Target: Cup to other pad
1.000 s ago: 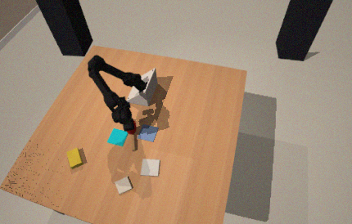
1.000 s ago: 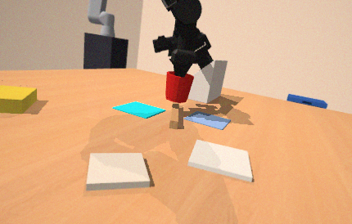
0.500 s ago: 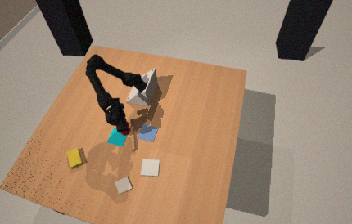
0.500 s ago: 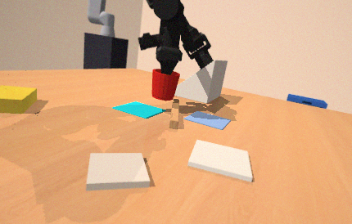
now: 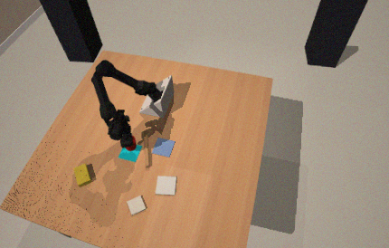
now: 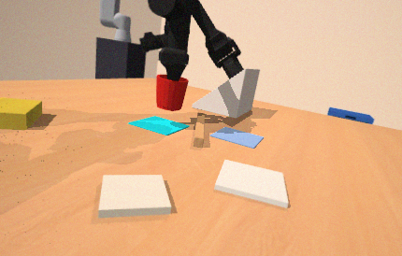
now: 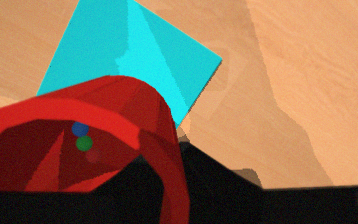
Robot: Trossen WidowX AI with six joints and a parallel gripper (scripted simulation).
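The green marble is 4 cm ahead of my gripper tip, 3 cm to the left of it and 2 cm below it. Round my gripper tip: low wooden bar (1 cm ahead, 9 cm to the left, 8 cm below); then light blue pad (2 cm behind, 18 cm to the left, 9 cm below); then red cup (3 cm ahead, 1 cm to the left).
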